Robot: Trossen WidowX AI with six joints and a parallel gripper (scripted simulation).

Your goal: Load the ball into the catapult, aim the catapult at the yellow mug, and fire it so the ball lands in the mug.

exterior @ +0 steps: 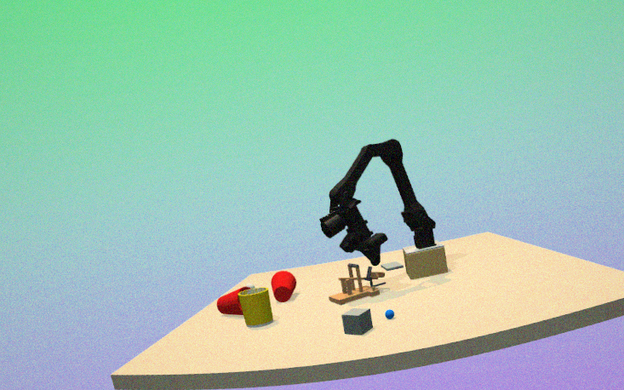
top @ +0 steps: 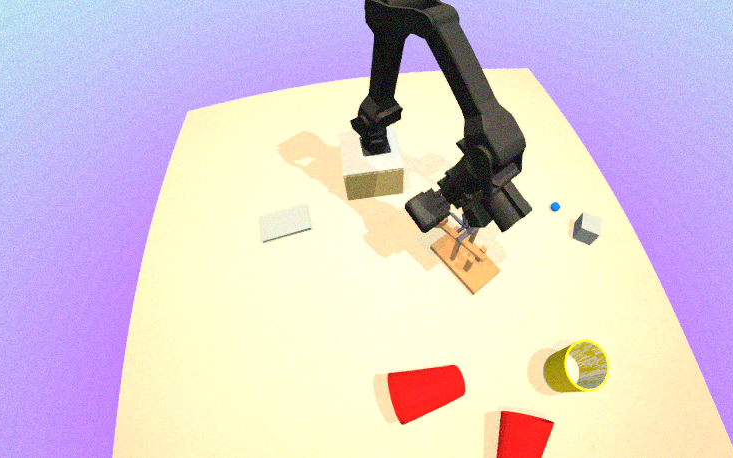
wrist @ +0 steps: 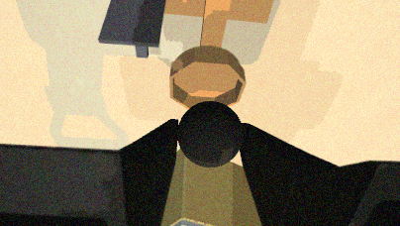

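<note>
My gripper tip is 50 mm short of the wooden catapult, 40 mm to the right of it and 40 mm above it. Round my gripper tip: blue ball (320 mm to the left, 80 mm below, 10 mm ahead); black ball (10 mm above); flat grey plate (340 mm to the right, 90 mm below, 90 mm behind).
</note>
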